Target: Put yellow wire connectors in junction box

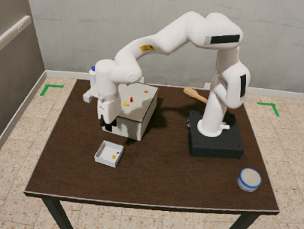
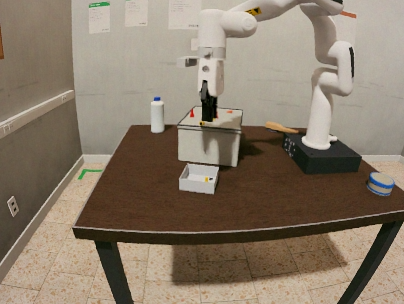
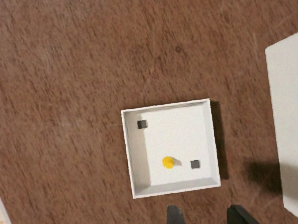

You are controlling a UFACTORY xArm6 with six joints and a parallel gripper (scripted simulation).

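Now: hand 260 mm to the left of the red wire connector, 80 mm above it and 60 mm past it. Round my hand: tool case (280 mm to the right, 130 mm below, 50 mm behind); orange wire connector (350 mm to the right, 130 mm behind, 80 mm below); blue-rimmed tape roll (630 mm behind, 200 mm below, 90 mm to the left).
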